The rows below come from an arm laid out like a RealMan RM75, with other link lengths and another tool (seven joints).
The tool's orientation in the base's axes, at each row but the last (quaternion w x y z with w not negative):
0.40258, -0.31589, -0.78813, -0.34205
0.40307, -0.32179, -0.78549, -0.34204
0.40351, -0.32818, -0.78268, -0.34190
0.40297, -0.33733, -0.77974, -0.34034
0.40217, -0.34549, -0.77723, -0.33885
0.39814, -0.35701, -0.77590, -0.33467
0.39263, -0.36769, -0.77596, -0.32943
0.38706, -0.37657, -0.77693, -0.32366
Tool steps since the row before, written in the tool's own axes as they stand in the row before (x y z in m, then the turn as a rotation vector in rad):
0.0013, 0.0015, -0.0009, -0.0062, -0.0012, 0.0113
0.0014, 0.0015, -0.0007, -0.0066, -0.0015, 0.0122
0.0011, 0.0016, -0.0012, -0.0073, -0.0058, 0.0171
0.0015, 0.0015, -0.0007, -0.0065, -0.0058, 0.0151
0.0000, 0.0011, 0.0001, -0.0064, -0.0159, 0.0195
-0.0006, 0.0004, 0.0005, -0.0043, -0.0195, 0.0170
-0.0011, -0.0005, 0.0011, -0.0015, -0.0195, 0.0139
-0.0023, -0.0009, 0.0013, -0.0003, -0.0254, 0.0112
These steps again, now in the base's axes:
0.0009, 0.0004, 0.0019, -0.0027, 0.0069, -0.0106
0.0008, 0.0006, 0.0019, -0.0031, 0.0074, -0.0114
0.0012, 0.0002, 0.0019, -0.0082, 0.0088, -0.0154
0.0008, 0.0006, 0.0020, -0.0078, 0.0073, -0.0138
0.0009, 0.0007, 0.0002, -0.0177, 0.0055, -0.0182
0.0004, 0.0004, -0.0006, -0.0206, 0.0023, -0.0161
-0.0004, 0.0003, -0.0016, -0.0206, 0.0007, -0.0122
-0.0003, -0.0002, -0.0028, -0.0251, -0.0041, -0.0111

